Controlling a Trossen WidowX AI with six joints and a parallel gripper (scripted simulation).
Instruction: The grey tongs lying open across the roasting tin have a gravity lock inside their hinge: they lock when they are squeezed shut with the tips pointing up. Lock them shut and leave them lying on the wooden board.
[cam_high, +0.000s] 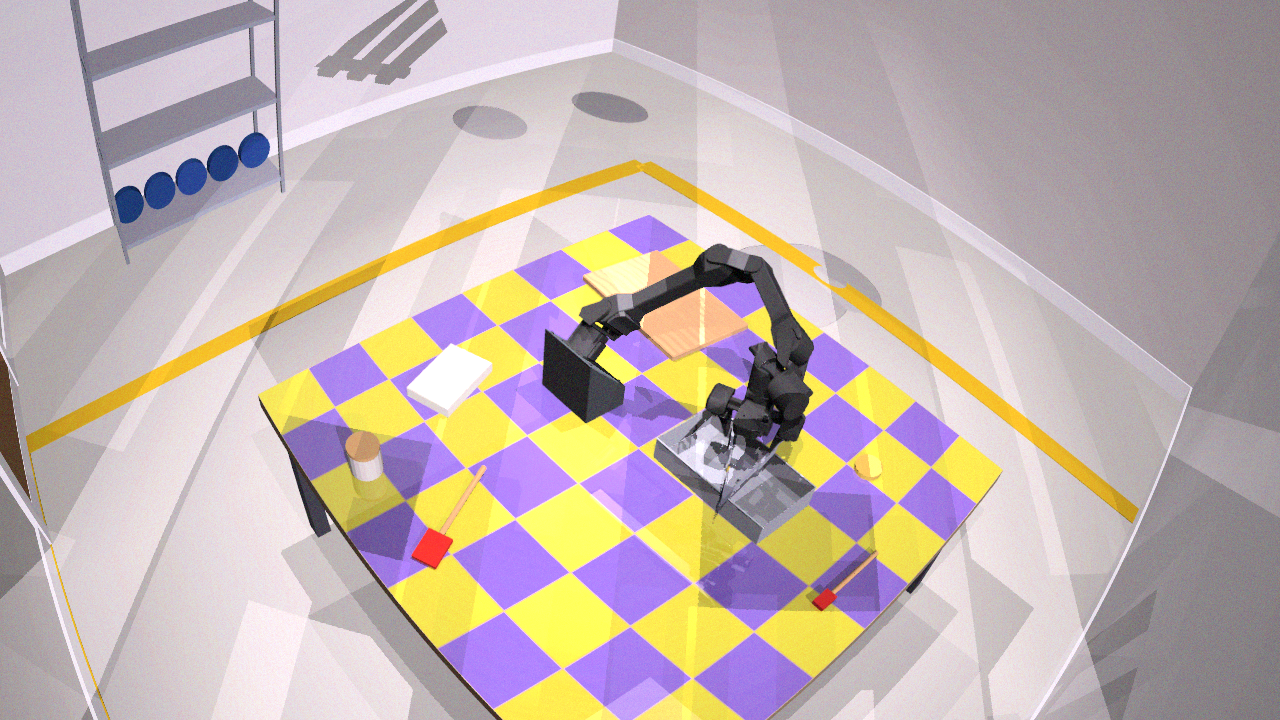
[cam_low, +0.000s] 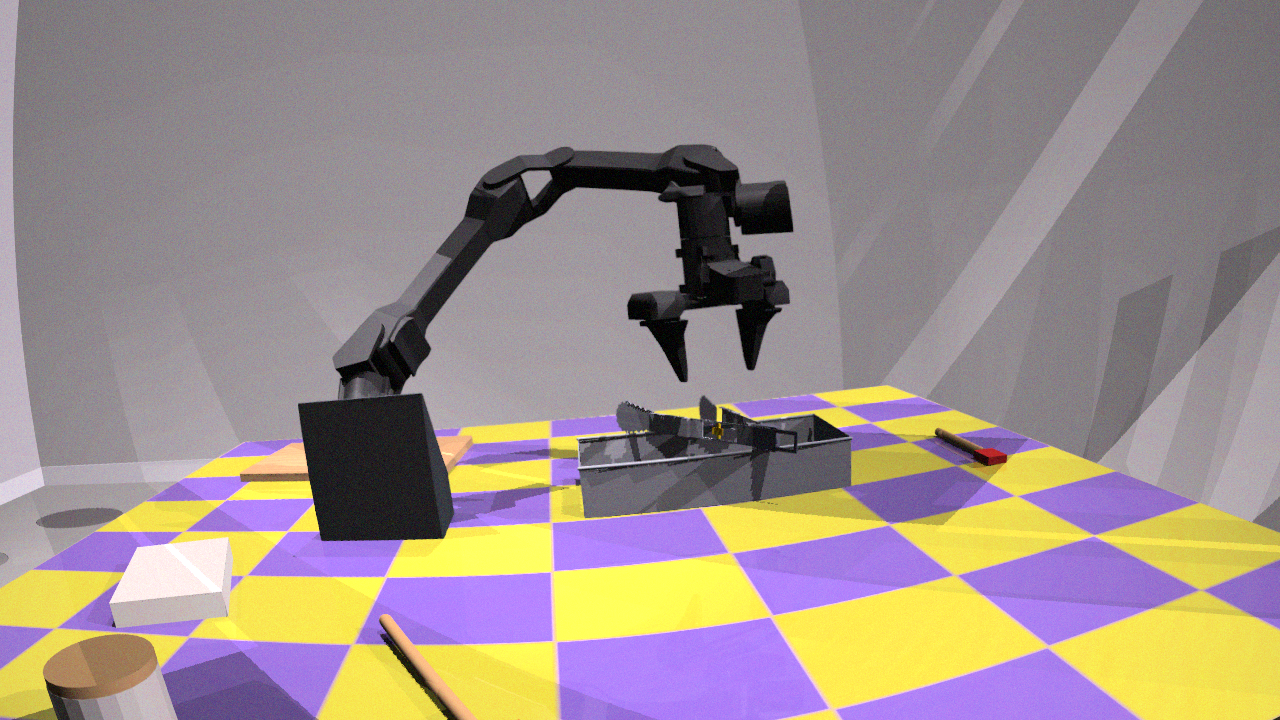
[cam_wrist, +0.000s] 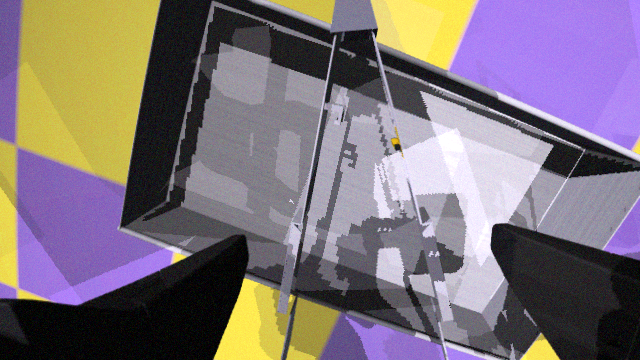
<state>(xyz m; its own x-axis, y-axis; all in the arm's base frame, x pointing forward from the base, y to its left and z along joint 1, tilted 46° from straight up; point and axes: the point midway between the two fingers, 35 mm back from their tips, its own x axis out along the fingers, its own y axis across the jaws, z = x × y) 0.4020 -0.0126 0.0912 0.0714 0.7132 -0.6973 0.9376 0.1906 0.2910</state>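
My gripper tip is 1 cm past the roasting tin, 1 cm to the right of it and 10 cm above it. Round my gripper tip: white block (61 cm behind, 26 cm to the right, 12 cm below); capped jar (52 cm behind, 56 cm to the right, 10 cm below); wooden board (51 cm behind, 33 cm to the left, 12 cm below).
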